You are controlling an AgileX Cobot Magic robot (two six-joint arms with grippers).
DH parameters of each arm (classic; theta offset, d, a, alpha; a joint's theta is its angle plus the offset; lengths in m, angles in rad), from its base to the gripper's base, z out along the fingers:
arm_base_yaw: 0 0.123 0 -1.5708
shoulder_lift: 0.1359 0 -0.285 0
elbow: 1.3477 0 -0.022 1.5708
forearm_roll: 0 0.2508 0 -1.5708
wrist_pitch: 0 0 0.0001 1.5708
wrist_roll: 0 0.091 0 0
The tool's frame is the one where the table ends.
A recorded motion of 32 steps. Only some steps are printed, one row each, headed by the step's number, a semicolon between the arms.
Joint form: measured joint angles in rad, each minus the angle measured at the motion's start. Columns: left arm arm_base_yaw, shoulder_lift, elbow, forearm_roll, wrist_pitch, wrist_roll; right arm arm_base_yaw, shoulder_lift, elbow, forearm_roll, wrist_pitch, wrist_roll.
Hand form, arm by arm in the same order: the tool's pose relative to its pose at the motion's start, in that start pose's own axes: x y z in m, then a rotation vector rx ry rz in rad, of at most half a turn. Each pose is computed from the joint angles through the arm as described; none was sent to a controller.
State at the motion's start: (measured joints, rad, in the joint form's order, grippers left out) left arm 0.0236 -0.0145 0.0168 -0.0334 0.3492 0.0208; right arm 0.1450 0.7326 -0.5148 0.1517 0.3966 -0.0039
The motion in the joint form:
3: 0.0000 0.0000 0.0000 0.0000 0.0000 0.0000; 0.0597 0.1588 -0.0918 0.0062 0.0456 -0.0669
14: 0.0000 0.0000 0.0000 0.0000 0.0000 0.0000; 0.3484 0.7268 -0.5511 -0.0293 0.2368 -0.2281
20: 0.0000 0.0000 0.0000 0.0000 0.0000 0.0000; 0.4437 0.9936 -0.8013 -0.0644 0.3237 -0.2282
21: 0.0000 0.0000 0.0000 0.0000 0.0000 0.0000; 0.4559 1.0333 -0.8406 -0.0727 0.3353 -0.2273
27: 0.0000 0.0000 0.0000 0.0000 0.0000 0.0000; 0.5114 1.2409 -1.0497 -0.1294 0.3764 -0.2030
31: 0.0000 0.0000 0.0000 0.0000 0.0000 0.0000; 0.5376 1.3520 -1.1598 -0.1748 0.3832 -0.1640
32: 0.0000 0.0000 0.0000 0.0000 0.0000 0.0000; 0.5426 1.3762 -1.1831 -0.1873 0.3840 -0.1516
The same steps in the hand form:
3: 0.0000 0.0000 0.0000 0.0000 0.0000 0.0000; -0.0140 0.0118 0.0253 -0.0468 0.1192 -0.0896
14: 0.0000 0.0000 0.0000 0.0000 0.0000 0.0000; -0.0523 0.1062 0.1291 -0.2767 0.4270 -0.4703
20: 0.0000 0.0000 0.0000 0.0000 0.0000 0.0000; -0.0511 0.1572 0.1846 -0.3289 0.5280 -0.5790
21: 0.0000 0.0000 0.0000 0.0000 0.0000 0.0000; -0.0499 0.1646 0.1932 -0.3332 0.5389 -0.5959
27: 0.0000 0.0000 0.0000 0.0000 0.0000 0.0000; -0.0398 0.2013 0.2394 -0.3368 0.5708 -0.6688
31: 0.0000 0.0000 0.0000 0.0000 0.0000 0.0000; -0.0303 0.2191 0.2650 -0.3214 0.5730 -0.6920
32: 0.0000 0.0000 0.0000 0.0000 0.0000 0.0000; -0.0277 0.2224 0.2708 -0.3150 0.5731 -0.6951

